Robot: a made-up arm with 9 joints.
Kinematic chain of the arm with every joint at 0, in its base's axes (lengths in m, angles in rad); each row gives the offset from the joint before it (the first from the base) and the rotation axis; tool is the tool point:
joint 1: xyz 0 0 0.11 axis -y
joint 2: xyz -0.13 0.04 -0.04 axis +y
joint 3: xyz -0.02 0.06 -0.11 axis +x
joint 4: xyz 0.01 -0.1 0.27 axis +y
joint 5: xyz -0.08 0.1 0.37 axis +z
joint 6: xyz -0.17 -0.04 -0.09 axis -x
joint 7: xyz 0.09 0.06 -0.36 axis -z
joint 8: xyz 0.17 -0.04 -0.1 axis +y
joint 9: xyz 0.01 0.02 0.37 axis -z
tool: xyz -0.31 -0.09 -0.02
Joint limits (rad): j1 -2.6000..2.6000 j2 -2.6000..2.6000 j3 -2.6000..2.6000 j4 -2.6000..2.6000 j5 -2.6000..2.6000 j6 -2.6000..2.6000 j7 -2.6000..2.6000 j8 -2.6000..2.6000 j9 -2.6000..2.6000
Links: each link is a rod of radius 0.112 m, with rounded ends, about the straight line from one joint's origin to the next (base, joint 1, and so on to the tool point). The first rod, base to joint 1, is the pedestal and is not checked.
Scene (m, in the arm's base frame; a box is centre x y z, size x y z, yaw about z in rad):
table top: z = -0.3
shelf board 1: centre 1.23 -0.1 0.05 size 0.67 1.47 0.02 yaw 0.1
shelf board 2: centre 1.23 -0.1 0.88 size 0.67 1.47 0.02 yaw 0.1
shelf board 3: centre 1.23 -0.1 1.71 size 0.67 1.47 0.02 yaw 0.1
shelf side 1: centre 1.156 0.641 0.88 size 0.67 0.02 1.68 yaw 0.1
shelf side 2: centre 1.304 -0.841 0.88 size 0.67 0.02 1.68 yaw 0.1
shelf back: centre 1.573 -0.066 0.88 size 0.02 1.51 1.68 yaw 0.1
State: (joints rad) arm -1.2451 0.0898 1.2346 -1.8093 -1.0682 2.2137 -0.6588 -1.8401 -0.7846
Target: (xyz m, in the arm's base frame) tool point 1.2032 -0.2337 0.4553
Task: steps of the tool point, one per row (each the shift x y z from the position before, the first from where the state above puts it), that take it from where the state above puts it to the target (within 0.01 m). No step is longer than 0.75 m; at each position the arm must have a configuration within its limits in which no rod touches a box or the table.
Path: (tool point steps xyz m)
1: 0.6199 -0.2490 0.2728
2: 0.5522 -0.2493 -0.2305
3: 0.1838 -0.1907 -0.4593
4: 0.1760 0.0189 -0.0229
5: 0.1519 0.0187 -0.0045
6: 0.1222 0.0125 0.0098
7: 0.0894 0.0040 0.0174

